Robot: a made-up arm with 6 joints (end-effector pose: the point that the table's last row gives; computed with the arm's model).
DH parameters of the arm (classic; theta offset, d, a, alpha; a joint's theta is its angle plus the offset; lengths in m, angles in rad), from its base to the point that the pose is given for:
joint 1: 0 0.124 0 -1.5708
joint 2: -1.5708 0 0.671 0
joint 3: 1.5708 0.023 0 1.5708
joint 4: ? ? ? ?
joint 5: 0 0 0 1.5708
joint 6: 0 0.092 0 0
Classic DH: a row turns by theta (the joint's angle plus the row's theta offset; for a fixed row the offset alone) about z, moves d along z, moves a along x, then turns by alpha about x.
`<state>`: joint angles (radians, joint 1 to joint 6).
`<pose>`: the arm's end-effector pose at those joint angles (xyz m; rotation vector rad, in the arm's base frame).
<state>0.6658 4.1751 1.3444 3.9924 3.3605 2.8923</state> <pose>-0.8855 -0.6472 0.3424 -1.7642 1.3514 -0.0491</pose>
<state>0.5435 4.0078 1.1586 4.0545 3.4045 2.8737</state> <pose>-1.0431 -0.5812 0.0385 -1.4936 1.1119 -0.2381</pose>
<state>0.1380 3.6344 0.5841 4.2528 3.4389 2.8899</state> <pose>-0.9955 -0.0907 -0.8202 -0.8503 0.5483 -0.9830</pose>
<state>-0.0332 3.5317 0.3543 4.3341 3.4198 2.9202</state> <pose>-0.7794 0.0724 -1.0540 -0.6404 0.3613 -1.2916</pose>
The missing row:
joint 4: 0 0.855 0 -1.5708
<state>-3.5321 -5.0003 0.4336 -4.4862 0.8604 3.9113</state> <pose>-1.4688 0.5063 0.1972 -1.8410 -0.9897 2.2472</pose>
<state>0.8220 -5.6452 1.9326 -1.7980 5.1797 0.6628</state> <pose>0.5158 0.7064 -0.1012 -2.1951 0.9925 1.2969</pose>
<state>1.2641 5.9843 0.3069 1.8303 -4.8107 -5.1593</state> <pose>-0.1709 -0.1705 1.6294 1.4217 -0.9515 -1.6207</pose>
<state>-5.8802 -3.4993 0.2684 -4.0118 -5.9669 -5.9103</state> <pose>0.2927 0.1736 -1.4416 -2.5868 -1.2676 -0.4430</pose>
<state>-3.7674 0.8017 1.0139 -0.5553 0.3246 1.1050</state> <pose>-1.1312 0.8082 0.3381 -2.0520 1.5550 1.4790</pose>
